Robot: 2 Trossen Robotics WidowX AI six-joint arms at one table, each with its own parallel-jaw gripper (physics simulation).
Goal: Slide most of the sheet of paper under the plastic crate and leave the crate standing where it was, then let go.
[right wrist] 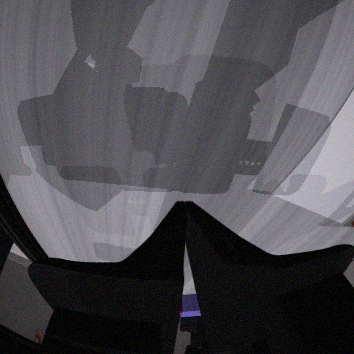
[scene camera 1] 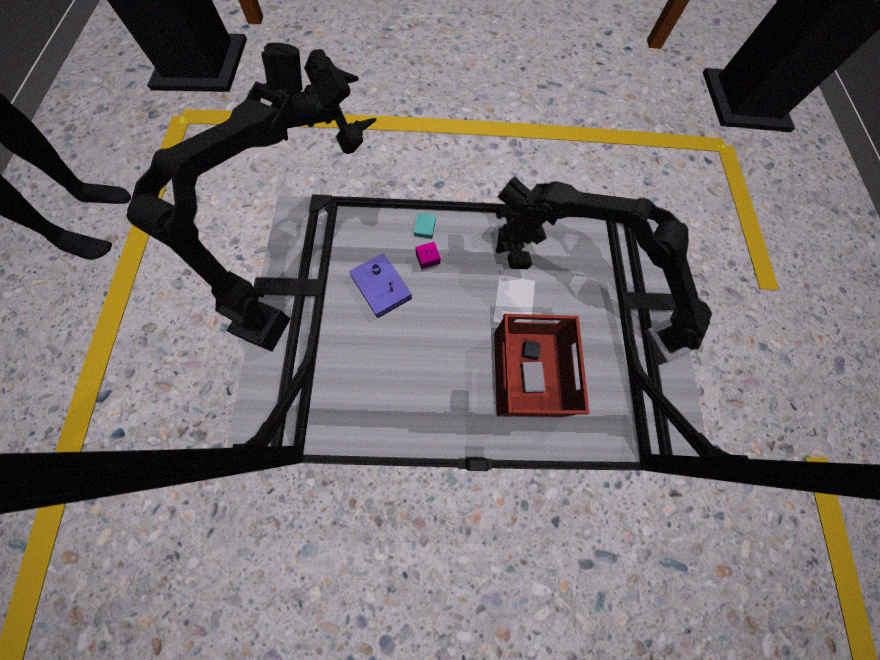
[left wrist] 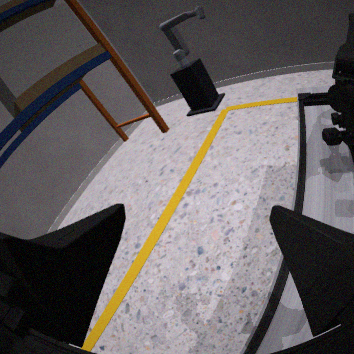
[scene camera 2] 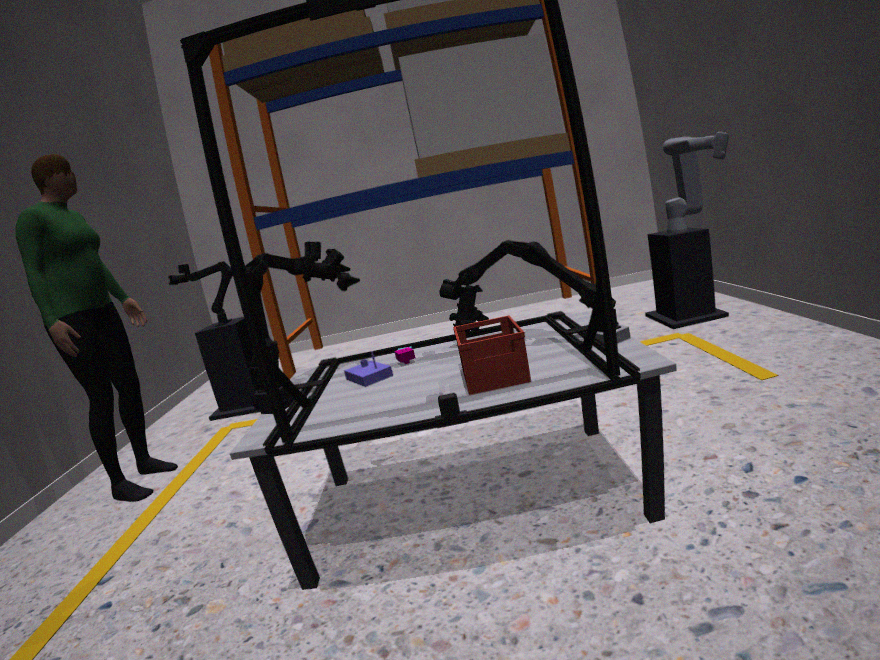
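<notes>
The white sheet of paper (scene camera 1: 514, 295) (right wrist: 342, 145) lies flat behind the red plastic crate (scene camera 1: 543, 411) (scene camera 2: 495, 362). The crate stands upright on the table and hides the sheet's near edge in scene camera 1, so I cannot tell how much is under it. My right gripper (scene camera 1: 517, 257) (scene camera 2: 471, 325) (right wrist: 183, 208) is shut and empty, low over the table behind the sheet; whether it touches the table is unclear. My left gripper (scene camera 1: 365, 99) (scene camera 2: 355, 274) (left wrist: 200, 213) is open and empty, raised beyond the table's back left.
A dark block (scene camera 1: 530, 349) and a light grey block (scene camera 1: 533, 376) lie inside the crate. A purple block with knobs (scene camera 1: 376, 291) (scene camera 2: 368, 372), a magenta block (scene camera 1: 427, 254) (scene camera 2: 404, 353) and a teal block (scene camera 1: 425, 224) lie left of the crate. A black frame (scene camera 1: 383, 461) borders the table.
</notes>
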